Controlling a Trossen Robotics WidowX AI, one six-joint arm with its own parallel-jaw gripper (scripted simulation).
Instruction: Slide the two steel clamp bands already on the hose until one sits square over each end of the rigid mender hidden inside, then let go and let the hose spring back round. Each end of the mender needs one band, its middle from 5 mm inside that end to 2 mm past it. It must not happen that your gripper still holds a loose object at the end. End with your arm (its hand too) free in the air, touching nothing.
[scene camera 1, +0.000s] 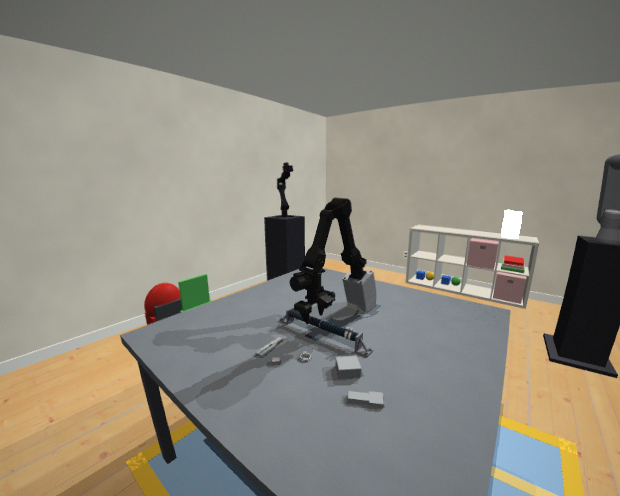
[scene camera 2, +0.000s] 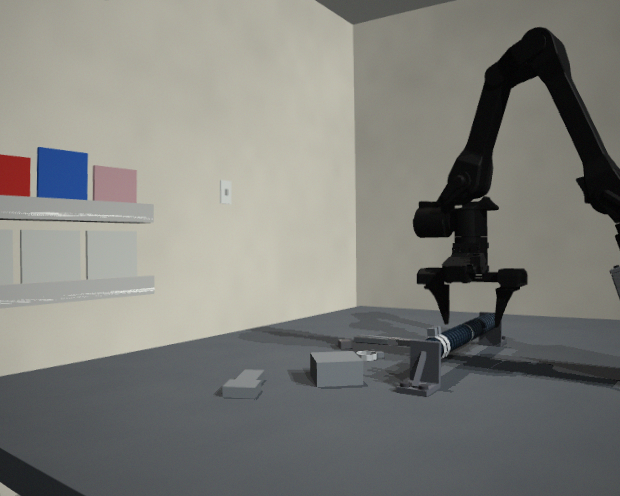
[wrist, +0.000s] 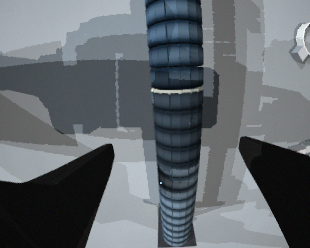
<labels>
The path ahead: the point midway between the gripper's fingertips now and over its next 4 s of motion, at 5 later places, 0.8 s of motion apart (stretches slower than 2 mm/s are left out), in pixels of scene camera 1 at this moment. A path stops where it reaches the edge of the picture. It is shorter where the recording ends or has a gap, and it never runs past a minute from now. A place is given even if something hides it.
The gripper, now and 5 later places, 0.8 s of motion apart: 314, 319; 313, 325; 313, 328; 321, 328; 334, 327; 333, 336
</labels>
